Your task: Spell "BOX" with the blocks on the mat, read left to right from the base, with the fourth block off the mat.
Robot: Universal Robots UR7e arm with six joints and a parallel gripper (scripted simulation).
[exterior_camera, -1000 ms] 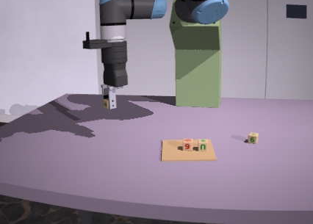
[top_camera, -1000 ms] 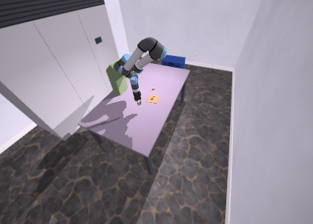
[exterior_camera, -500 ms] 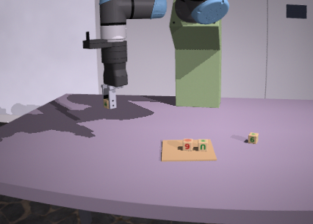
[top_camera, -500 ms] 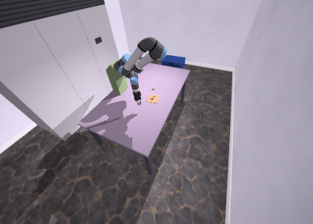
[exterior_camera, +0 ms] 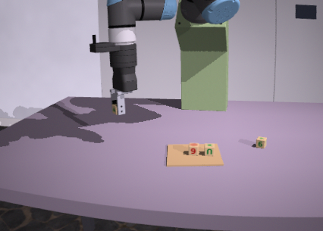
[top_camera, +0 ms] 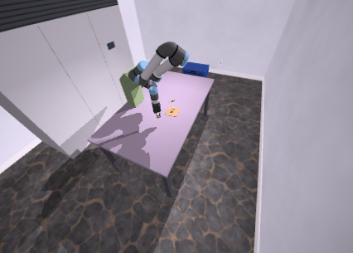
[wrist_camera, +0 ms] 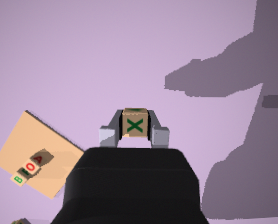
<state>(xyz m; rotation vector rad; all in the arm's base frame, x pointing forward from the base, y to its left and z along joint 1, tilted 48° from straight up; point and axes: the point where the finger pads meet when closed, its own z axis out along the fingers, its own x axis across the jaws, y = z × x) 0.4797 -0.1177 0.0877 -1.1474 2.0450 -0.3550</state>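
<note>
Right now my hand is 20 mm past the mat, 220 mm to the right of it and 110 mm above it.
</note>
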